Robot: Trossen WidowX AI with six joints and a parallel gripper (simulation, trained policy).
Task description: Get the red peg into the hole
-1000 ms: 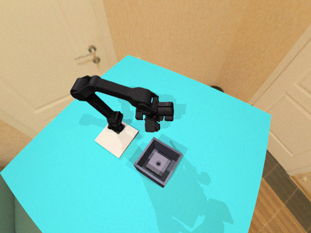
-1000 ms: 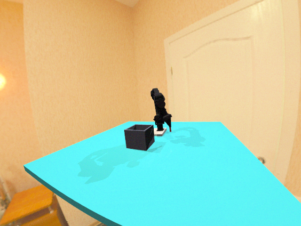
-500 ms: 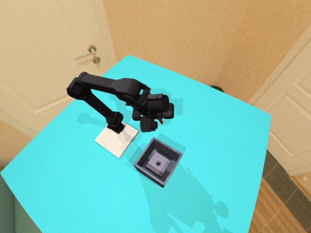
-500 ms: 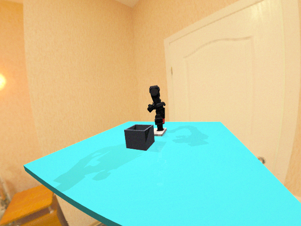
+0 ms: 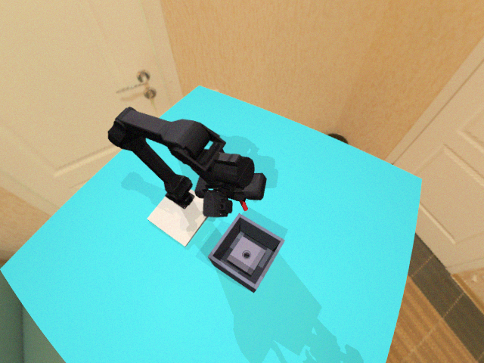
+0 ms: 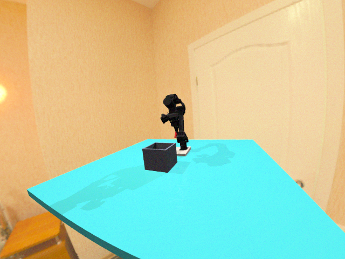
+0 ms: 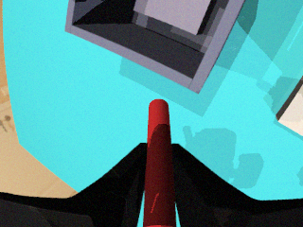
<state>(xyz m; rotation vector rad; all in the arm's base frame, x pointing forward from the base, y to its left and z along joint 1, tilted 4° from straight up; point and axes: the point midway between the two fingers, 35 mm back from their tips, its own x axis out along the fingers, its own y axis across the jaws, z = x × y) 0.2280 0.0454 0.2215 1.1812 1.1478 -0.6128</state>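
Right now my gripper tip is 160 mm above the light plate, 90 mm to the left of it and 80 mm short of it. Also, from my gripper tip: red peg (right at my gripper tip).
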